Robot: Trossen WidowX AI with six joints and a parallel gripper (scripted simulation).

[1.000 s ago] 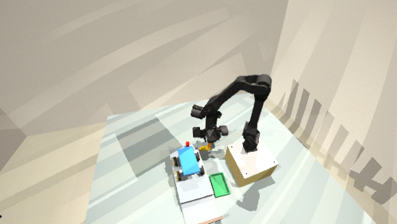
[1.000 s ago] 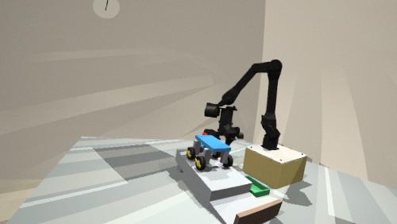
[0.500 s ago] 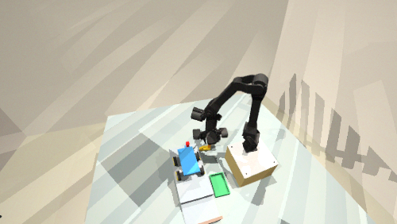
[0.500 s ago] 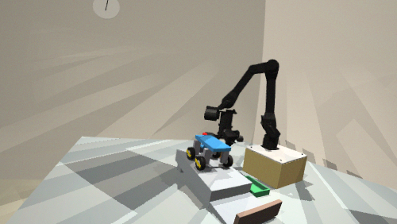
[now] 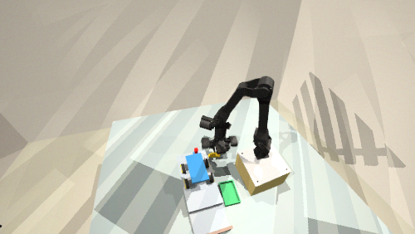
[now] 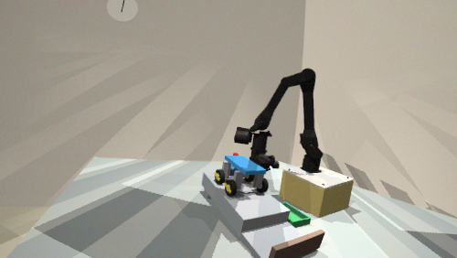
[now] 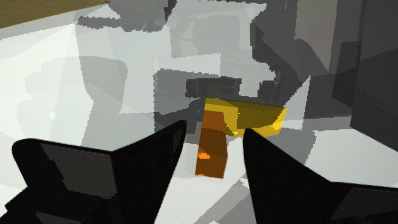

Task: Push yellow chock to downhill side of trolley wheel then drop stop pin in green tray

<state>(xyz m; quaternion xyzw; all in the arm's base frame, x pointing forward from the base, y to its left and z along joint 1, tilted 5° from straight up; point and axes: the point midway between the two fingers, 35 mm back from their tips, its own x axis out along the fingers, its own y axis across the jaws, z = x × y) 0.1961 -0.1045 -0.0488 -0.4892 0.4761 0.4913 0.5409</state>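
My gripper tip is 1 cm past the green tray, 24 cm to the right of it and 4 cm above it. From my gripper tip the other things lie so: red-headed stop pin (13 cm ahead, 7 cm to the left, 10 cm above); yellow chock (2 cm ahead, 1 cm below); grey ramp (13 cm ahead, 17 cm to the left, 1 cm above).
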